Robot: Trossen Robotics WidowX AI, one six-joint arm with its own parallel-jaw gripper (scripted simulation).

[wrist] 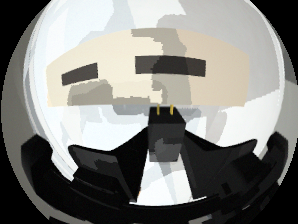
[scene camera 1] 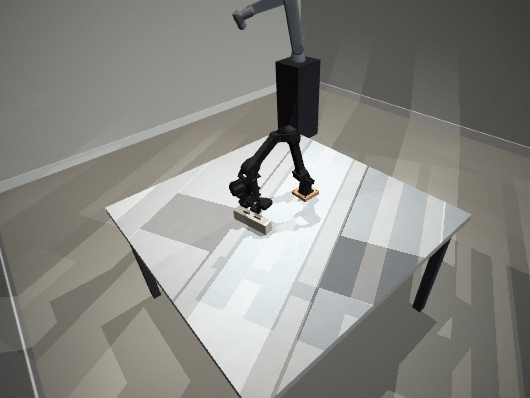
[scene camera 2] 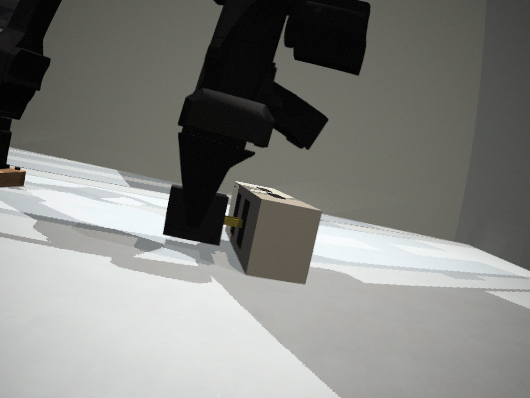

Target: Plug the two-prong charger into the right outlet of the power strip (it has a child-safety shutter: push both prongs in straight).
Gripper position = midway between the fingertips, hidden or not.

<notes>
The gripper (scene camera 2: 192, 223) carries a charger (scene camera 2: 175, 225).
The charger is seen too in the wrist view (wrist: 166, 127). The gripper is seen too in the wrist view (wrist: 162, 130).
</notes>
